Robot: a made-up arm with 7 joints. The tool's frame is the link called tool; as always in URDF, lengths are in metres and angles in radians.
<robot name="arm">
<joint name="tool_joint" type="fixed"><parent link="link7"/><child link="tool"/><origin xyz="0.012 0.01 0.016" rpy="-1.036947 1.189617 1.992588"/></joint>
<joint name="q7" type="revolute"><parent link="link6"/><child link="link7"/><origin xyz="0.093 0.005 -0.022" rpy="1.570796 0 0"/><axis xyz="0 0 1"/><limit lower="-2.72" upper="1.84"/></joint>
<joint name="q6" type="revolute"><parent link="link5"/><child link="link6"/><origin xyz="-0.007 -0.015 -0.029" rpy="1.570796 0 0"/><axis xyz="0 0 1"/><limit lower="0.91" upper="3.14"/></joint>
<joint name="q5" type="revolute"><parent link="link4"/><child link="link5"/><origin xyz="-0.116 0.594 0.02" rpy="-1.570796 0 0"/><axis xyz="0 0 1"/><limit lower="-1.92" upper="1.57"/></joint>
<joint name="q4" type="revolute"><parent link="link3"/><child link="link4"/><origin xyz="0.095 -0.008 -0.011" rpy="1.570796 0 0"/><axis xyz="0 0 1"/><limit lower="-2.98" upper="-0.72"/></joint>
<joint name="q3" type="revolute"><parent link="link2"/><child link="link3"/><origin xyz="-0.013 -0.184 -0.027" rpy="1.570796 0 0"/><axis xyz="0 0 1"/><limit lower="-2.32" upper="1.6"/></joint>
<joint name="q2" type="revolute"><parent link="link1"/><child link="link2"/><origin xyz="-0.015 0.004 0.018" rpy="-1.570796 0 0"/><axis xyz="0 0 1"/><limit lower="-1.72" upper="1.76"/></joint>
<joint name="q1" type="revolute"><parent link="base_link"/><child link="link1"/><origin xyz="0.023 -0.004 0.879"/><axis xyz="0 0 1"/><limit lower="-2.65" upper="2.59"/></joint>
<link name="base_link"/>
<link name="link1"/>
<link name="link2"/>
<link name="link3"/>
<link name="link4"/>
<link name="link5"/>
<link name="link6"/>
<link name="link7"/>
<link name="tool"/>
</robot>
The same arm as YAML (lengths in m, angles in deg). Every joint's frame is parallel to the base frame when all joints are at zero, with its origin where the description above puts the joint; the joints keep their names.
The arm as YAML. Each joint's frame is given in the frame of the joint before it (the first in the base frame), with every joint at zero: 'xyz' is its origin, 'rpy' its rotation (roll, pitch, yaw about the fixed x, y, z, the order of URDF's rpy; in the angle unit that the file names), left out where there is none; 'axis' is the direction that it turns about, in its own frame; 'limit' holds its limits. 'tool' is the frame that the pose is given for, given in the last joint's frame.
units:
  length: m
  angle: deg
joints:
  - name: q1
    type: revolute
    origin:
      xyz: [0.023, -0.004, 0.879]
    axis: [0.0, 0.0, 1.0]
    limit:
      lower: -151.83
      upper: 148.4
  - name: q2
    type: revolute
    origin:
      xyz: [-0.015, 0.004, 0.018]
    axis: [0.0, 1.0, 0.0]
    limit:
      lower: -98.55
      upper: 100.84
  - name: q3
    type: revolute
    origin:
      xyz: [-0.013, -0.027, 0.184]
    axis: [0.0, 0.0, 1.0]
    limit:
      lower: -132.93
      upper: 91.67
  - name: q4
    type: revolute
    origin:
      xyz: [0.095, -0.008, -0.011]
    axis: [0.0, -1.0, 0.0]
    limit:
      lower: -170.74
      upper: -41.25
  - name: q5
    type: revolute
    origin:
      xyz: [-0.116, -0.02, 0.594]
    axis: [0.0, 0.0, 1.0]
    limit:
      lower: -110.01
      upper: 89.95
  - name: q6
    type: revolute
    origin:
      xyz: [-0.007, -0.015, -0.029]
    axis: [0.0, -1.0, 0.0]
    limit:
      lower: 52.14
      upper: 179.91
  - name: q7
    type: revolute
    origin:
      xyz: [0.093, 0.022, 0.005]
    axis: [0.0, 0.0, -1.0]
    limit:
      lower: -155.84
      upper: 105.42
tool:
  origin:
    xyz: [0.012, -0.01, -0.016]
    rpy: [120.59, -68.16, -114.17]

